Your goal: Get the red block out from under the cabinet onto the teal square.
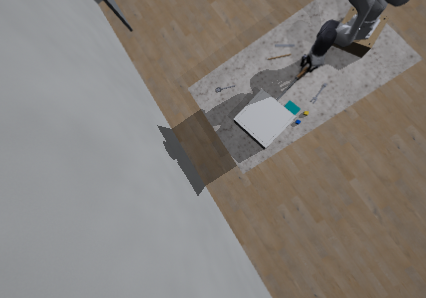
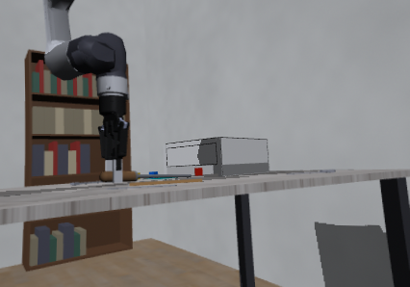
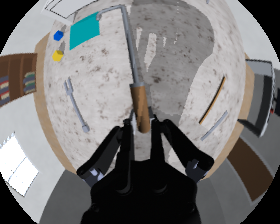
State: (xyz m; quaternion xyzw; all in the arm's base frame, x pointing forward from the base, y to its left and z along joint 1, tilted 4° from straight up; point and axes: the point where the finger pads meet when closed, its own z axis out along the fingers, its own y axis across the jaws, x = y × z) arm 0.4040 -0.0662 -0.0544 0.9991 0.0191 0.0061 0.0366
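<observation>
My hand is 270 mm short of the teal square, 130 mm to the right of it and 40 mm above it. The rest, counted from my hand: hooked tool (140 mm ahead, 40 mm to the left, 20 mm below); then wooden stick (20 mm ahead, 220 mm to the right, 30 mm below); then wrench (40 mm ahead, 190 mm to the left, 30 mm below).
</observation>
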